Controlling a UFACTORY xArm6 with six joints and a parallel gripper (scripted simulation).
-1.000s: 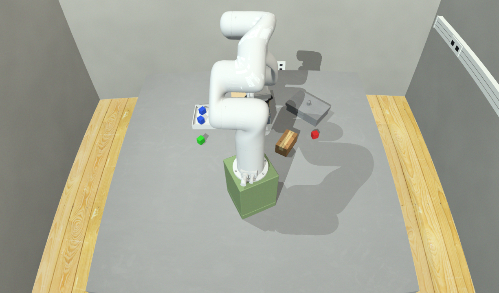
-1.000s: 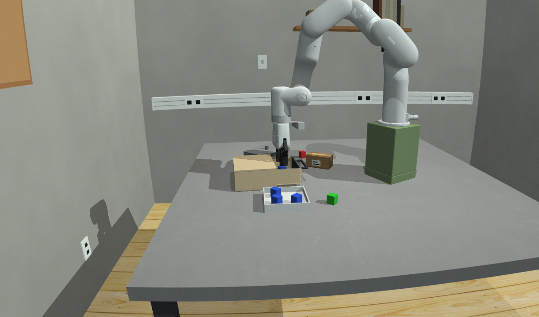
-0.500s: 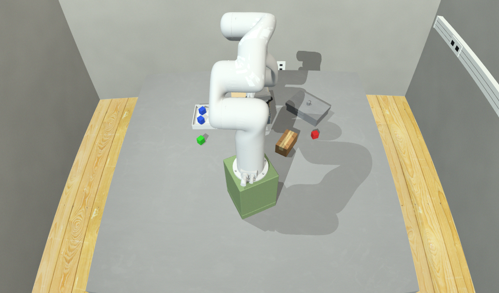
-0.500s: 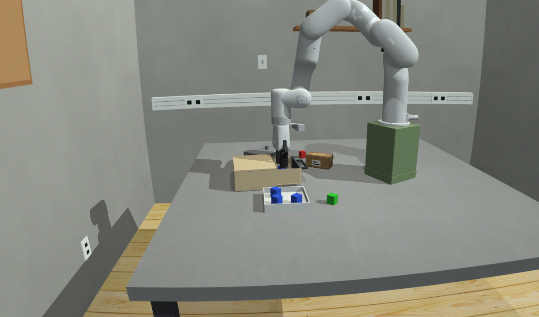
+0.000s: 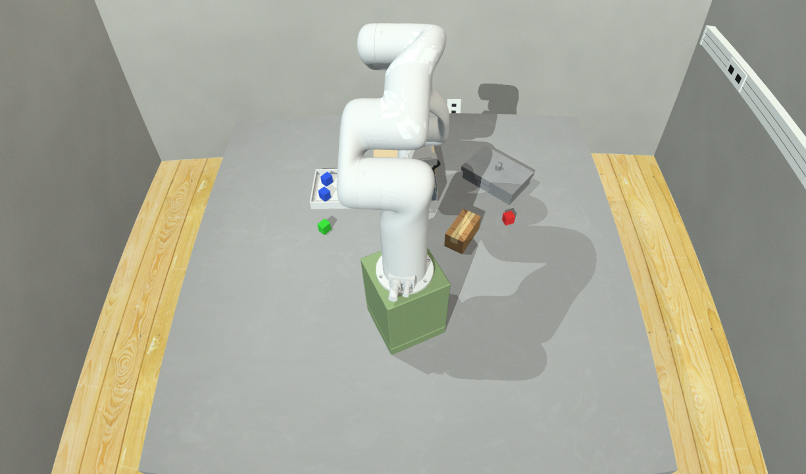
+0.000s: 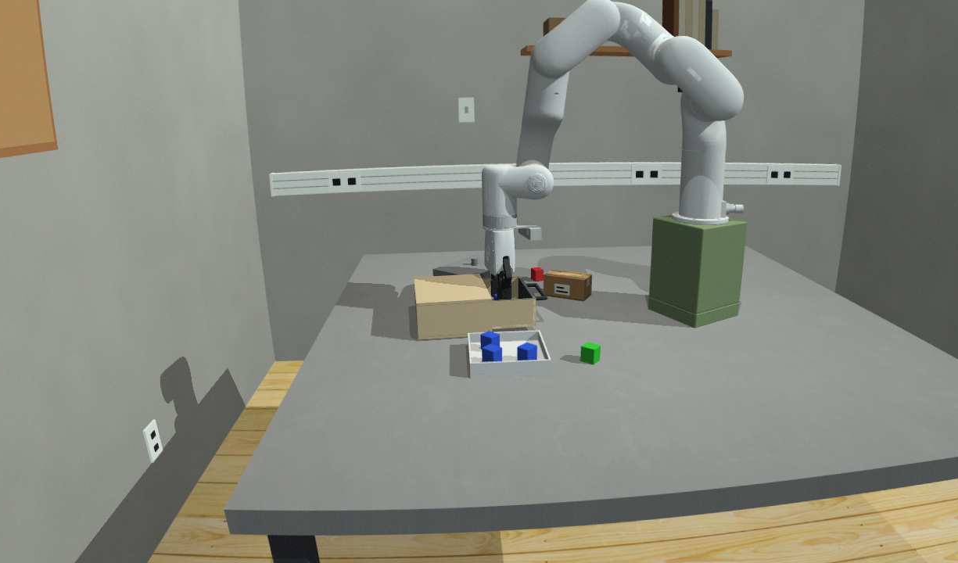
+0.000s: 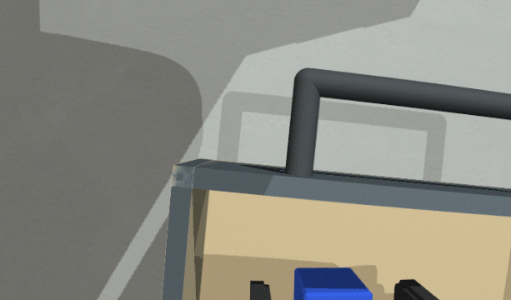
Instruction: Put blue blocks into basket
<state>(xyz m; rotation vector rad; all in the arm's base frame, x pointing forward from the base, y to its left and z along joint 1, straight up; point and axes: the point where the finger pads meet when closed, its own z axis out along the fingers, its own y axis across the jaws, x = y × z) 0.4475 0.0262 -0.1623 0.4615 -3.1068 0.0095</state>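
Right now the white basket is 240 mm to the left of my hand, 40 mm below it and 20 mm behind it. Also, from my hand: light wooden cabinet (50 mm ahead, 40 mm to the left, 20 mm below); then brown cardboard box (160 mm behind, 150 mm to the right, 20 mm below); then grey metal lid (250 mm to the right, 80 mm ahead, 10 mm below).
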